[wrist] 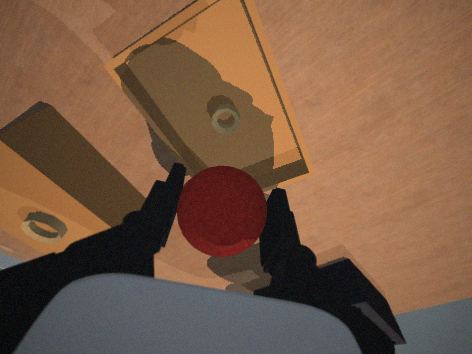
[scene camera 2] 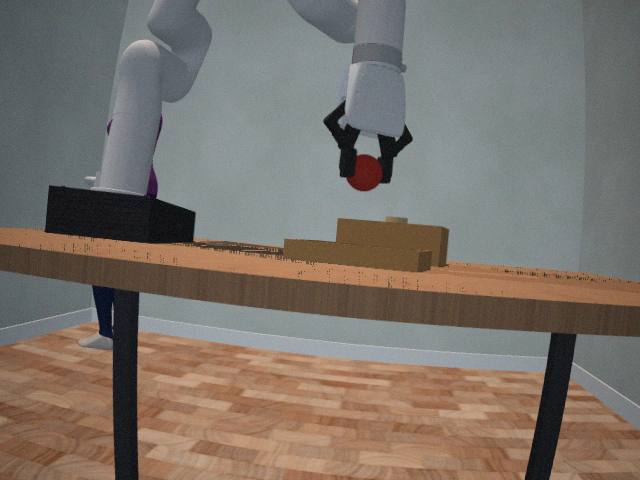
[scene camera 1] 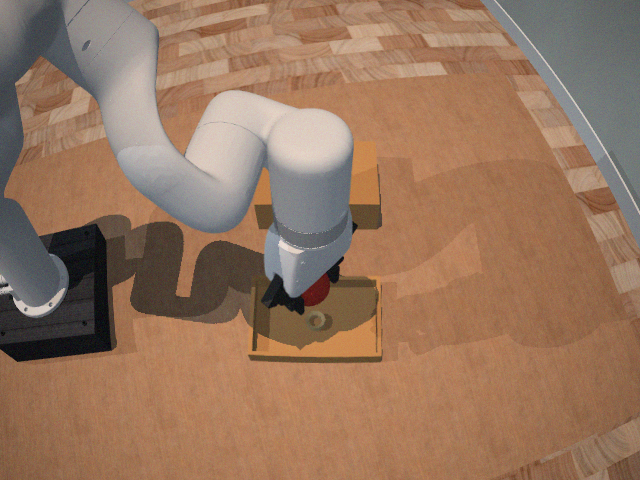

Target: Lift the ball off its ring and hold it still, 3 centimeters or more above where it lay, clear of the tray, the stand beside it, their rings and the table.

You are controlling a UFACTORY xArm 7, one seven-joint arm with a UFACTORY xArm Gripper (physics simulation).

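Places are measured from the arm's base along level axes (x right, y back, z down), in centimetres.
Pixels of known places: gripper, between the fingertips: (wrist: 225, 192) (scene camera 2: 364, 180) (scene camera 1: 311, 291); arm's base, origin of its link: (scene camera 2: 121, 198) (scene camera 1: 40, 286).
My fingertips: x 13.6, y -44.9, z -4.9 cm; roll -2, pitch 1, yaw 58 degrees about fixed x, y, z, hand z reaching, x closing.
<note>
Ahead of a thing's pixels: the offset from my fingertips to its middle. "*": to the spot under its first point.
The red ball {dx -0.4, dy +0.2, dz -1.1 cm} (scene camera 1: 317, 290) (scene camera 2: 364, 173) (wrist: 222, 211) is between the two black fingers of my gripper (scene camera 2: 367, 167) (wrist: 225, 192), which is shut on it. In scene camera 2 the ball hangs well above the tray {dx -0.6, dy -0.4, dz +10.8 cm} (scene camera 2: 356, 254) and the stand (scene camera 2: 390, 232), touching neither. The tray (scene camera 1: 315, 358) (wrist: 281, 90) is orange with low walls, and its small ring {* dx -0.6, dy +0.6, dz +11.0 cm} (scene camera 1: 308, 321) (wrist: 215, 120) lies bare on its floor. The stand (scene camera 1: 364, 178) (wrist: 75, 160) is a taller orange block. Its ring {* dx -20.6, dy -6.4, dz +4.5 cm} (scene camera 2: 396, 219) (wrist: 26, 227) is on top, and is hidden behind the arm in scene camera 1.
The arm's black base block (scene camera 1: 103, 299) (scene camera 2: 124, 214) stands on the table (scene camera 1: 180, 413) (scene camera 2: 232, 279) at the left. The stand is behind the tray in scene camera 1. A person (scene camera 2: 153, 180) shows partly behind the arm's base in scene camera 2.
</note>
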